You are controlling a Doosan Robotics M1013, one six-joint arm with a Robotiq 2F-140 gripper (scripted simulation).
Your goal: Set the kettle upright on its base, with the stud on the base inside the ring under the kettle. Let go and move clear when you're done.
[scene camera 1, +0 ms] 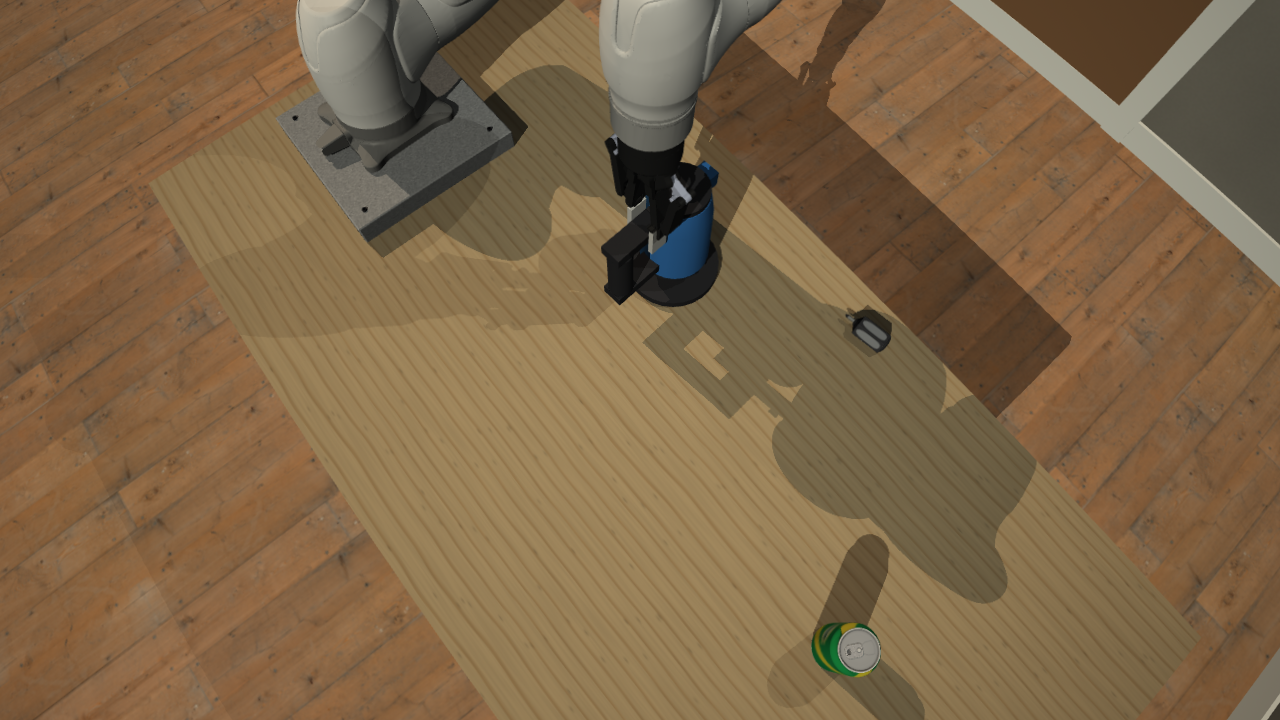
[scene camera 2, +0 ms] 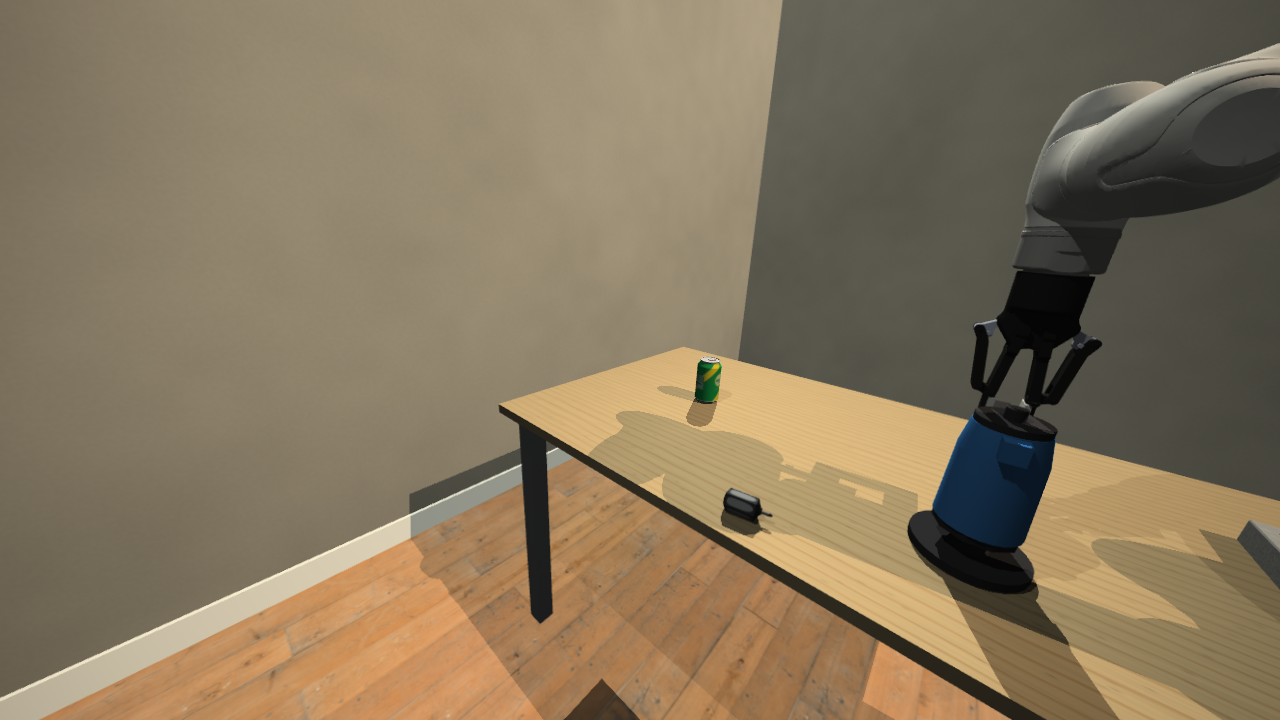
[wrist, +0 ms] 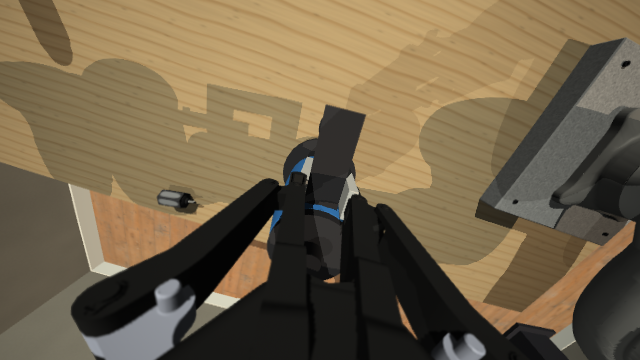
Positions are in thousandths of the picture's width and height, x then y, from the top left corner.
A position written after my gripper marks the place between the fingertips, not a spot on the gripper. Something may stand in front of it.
I see my gripper (scene camera 1: 505, 330), a blue kettle (scene camera 2: 768, 697), a round black base (scene camera 2: 781, 795), a small dark object (scene camera 2: 580, 701) and a green soda can (scene camera 2: 554, 512).
The blue kettle is seen too in scene camera 1 (scene camera 1: 536, 347) and in the wrist view (wrist: 530, 362). The round black base shows as well in scene camera 1 (scene camera 1: 522, 408). The small dark object shows as well in scene camera 1 (scene camera 1: 678, 460). The wrist view does not show the green soda can: it is out of frame.
